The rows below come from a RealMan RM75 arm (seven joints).
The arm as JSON. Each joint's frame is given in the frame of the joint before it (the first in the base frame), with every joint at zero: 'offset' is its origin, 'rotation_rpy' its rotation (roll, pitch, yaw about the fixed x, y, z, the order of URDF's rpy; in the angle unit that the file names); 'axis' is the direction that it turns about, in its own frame. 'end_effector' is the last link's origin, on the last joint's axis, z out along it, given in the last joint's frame.
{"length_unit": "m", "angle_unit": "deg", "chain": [
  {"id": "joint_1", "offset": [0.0, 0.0, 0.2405], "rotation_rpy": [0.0, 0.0, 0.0], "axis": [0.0, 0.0, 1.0]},
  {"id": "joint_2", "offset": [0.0, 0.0, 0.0], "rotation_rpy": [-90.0, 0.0, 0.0], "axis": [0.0, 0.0, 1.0]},
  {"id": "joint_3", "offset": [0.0, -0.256, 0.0], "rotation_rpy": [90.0, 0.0, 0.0], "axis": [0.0, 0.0, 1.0]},
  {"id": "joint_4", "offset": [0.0, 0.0, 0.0], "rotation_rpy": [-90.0, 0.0, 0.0], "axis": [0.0, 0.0, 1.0]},
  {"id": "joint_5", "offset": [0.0, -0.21, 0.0], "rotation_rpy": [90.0, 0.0, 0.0], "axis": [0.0, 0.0, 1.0]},
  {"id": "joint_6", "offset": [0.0, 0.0, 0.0], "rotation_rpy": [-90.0, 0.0, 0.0], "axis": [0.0, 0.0, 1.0]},
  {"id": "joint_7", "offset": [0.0, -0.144, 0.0], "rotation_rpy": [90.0, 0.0, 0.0], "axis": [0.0, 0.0, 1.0]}
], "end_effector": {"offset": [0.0, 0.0, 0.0], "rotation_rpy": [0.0, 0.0, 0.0]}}
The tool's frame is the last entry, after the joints.
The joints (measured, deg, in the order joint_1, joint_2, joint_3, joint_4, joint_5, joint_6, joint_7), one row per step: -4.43 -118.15 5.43 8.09 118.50 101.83 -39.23; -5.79 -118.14 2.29 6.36 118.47 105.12 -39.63; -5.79 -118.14 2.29 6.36 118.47 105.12 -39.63; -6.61 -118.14 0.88 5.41 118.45 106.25 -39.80; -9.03 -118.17 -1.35 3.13 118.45 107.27 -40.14; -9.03 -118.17 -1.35 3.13 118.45 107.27 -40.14; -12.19 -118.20 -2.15 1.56 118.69 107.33 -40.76; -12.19 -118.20 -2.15 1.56 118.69 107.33 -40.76; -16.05 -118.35 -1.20 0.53 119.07 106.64 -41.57; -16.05 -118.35 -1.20 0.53 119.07 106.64 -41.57; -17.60 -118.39 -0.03 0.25 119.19 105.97 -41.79; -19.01 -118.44 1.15 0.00 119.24 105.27 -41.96; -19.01 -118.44 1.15 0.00 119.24 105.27 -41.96; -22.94 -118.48 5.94 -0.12 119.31 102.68 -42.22; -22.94 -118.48 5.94 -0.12 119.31 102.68 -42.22; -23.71 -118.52 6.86 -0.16 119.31 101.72 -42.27
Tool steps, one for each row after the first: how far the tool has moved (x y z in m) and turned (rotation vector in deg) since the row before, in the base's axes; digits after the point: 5 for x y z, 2 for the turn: 0.01139 0.00846 0.00549 3.20 -4.10 -2.21; 0.00000 0.00000 0.00000 0.00 0.00 0.00; 0.00536 0.00510 0.00183 1.36 -1.81 -0.97; 0.01236 0.01480 0.00023 1.74 -3.35 -2.10; 0.00000 0.00000 0.00000 0.00 0.00 0.00; 0.01353 0.01768 -0.00239 -0.15 -2.17 -2.82; 0.00000 0.00000 0.00000 0.00 0.00 0.00; 0.01645 0.01900 -0.00652 -2.14 -1.06 -3.76; 0.00000 0.00000 0.00000 0.00 0.00 0.00; 0.00634 0.00672 -0.00418 -1.50 0.26 -1.58; 0.00579 0.00586 -0.00410 -1.41 0.37 -1.41; 0.00000 0.00000 0.00000 0.00 0.00 0.00; 0.01417 0.01425 -0.01301 -4.71 2.91 -4.23; 0.00000 0.00000 0.00000 0.00 0.00 0.00; 0.00218 0.00308 -0.00333 -0.93 0.88 -0.50
